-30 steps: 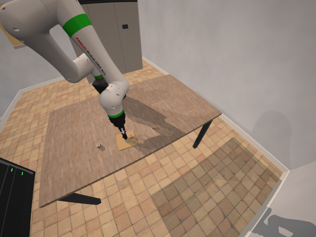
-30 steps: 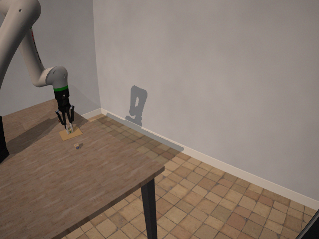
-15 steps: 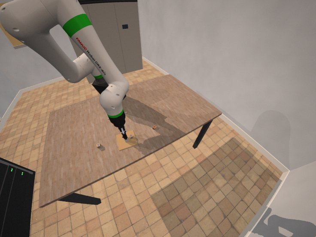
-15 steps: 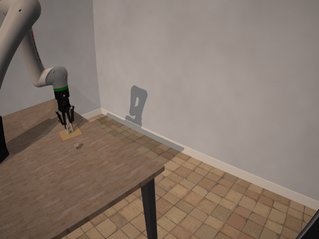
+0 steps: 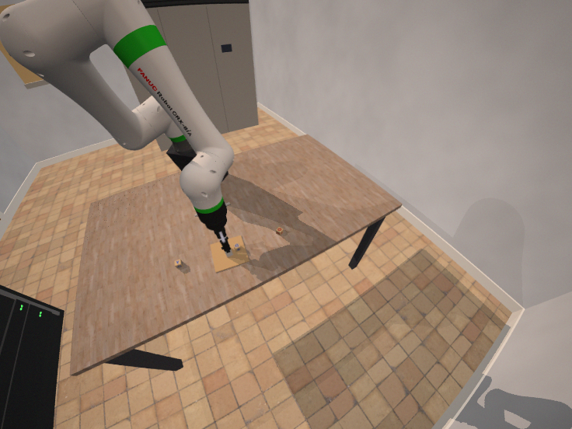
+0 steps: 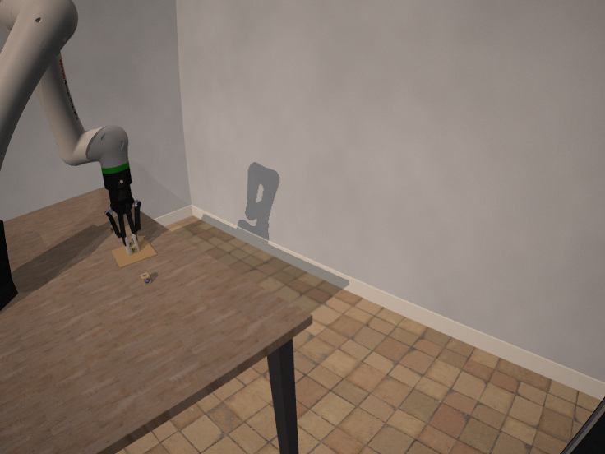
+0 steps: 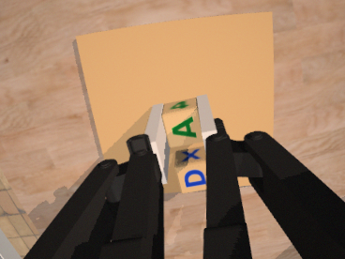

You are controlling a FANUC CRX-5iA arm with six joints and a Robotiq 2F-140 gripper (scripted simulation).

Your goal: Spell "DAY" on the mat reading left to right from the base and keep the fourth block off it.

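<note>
My gripper is now 40 mm above the tan mat. Round my hand: Y block (210 mm to the right, 30 mm below, 20 mm behind); then O block (240 mm to the left, 30 mm below, 10 mm behind).
</note>
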